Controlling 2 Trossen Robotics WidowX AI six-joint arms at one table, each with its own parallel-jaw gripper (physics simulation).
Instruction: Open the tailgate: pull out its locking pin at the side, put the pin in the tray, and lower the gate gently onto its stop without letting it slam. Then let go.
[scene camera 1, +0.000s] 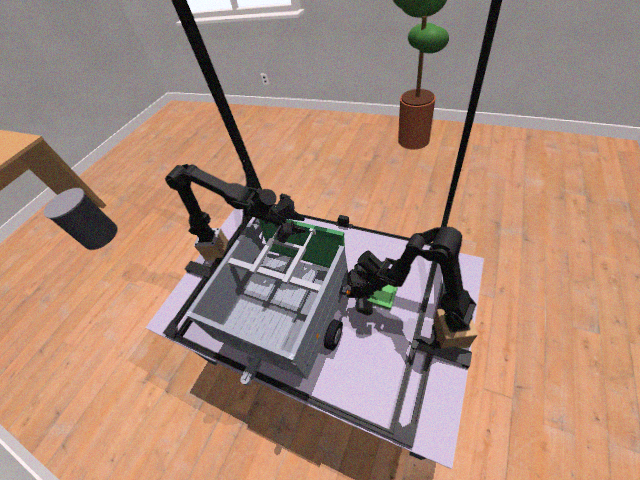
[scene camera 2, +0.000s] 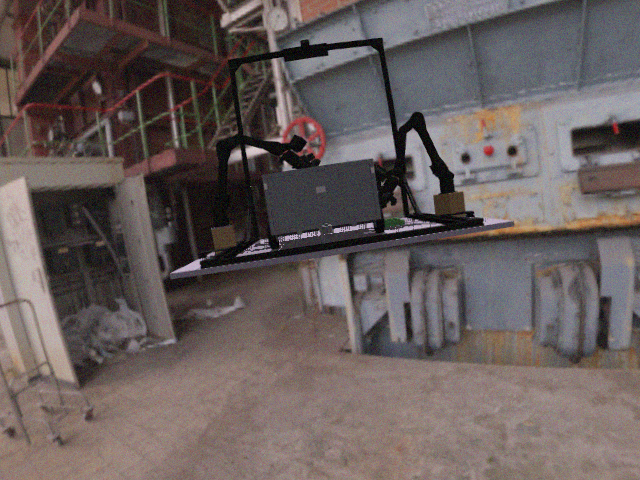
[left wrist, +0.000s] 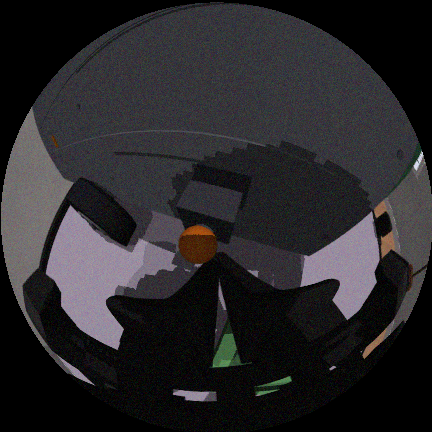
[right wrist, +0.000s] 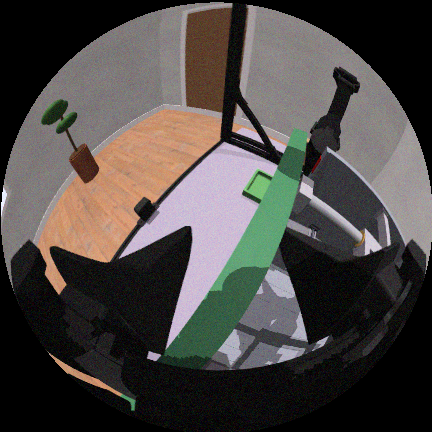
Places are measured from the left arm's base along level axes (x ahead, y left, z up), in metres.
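Where they show: left gripper, fingertip midpoint: (scene camera 1: 347, 296) (left wrist: 217, 257); right gripper, fingertip midpoint: (scene camera 1: 305, 225) (right wrist: 236, 233); left arm's base, origin of the base link: (scene camera 1: 457, 321) (scene camera 2: 448, 193); right arm's base, origin of the base link: (scene camera 1: 207, 236) (scene camera 2: 221, 226).
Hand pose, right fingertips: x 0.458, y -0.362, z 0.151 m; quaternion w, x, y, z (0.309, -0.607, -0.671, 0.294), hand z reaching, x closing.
Things, the pixels of their top centre, and the offset from my right fingertips. Level surfaces: height alone.
- grey cart, middle of its top: (scene camera 1: 265, 279) (scene camera 2: 316, 169) 0.129 m ahead, 0.226 m left, 0.023 m up
- locking pin, middle of its top: (left wrist: 226, 168) 0.093 m back, 0.194 m left, 0.143 m down
- green tray, middle of its top: (left wrist: 280, 364) (right wrist: 272, 189) (scene camera 1: 381, 285) (scene camera 2: 388, 220) 0.254 m back, 0.149 m left, 0.245 m down
- cart's black wheel, middle of its top: (left wrist: 74, 187) (scene camera 1: 331, 329) 0.054 m back, 0.335 m left, 0.163 m down
- lilac table top, its level: 0.267 m down
The grey cart (scene camera 1: 270, 305) (scene camera 2: 323, 195) stands on the table with its green tailgate (scene camera 1: 328, 248) (right wrist: 257, 241) at the far end, leaning outward. My right gripper (scene camera 1: 286, 229) (right wrist: 236, 233) is shut on the tailgate's top edge. The orange knob of the locking pin (left wrist: 197, 243) sticks out of a grey bracket on the cart's side. My left gripper (scene camera 1: 352, 286) (left wrist: 217, 257) is shut and empty, its fingertips just beside the knob. The green tray (scene camera 1: 385, 296) (right wrist: 257, 186) (left wrist: 227, 346) lies on the table right under the left gripper.
The cart's black wheel (scene camera 1: 333, 333) (left wrist: 100, 211) is close to the left gripper. A black frame (scene camera 1: 413, 376) runs around the lilac table top (scene camera 1: 366, 381), with tall posts (scene camera 1: 461, 157) behind. A potted plant (scene camera 1: 416, 119) stands on the floor.
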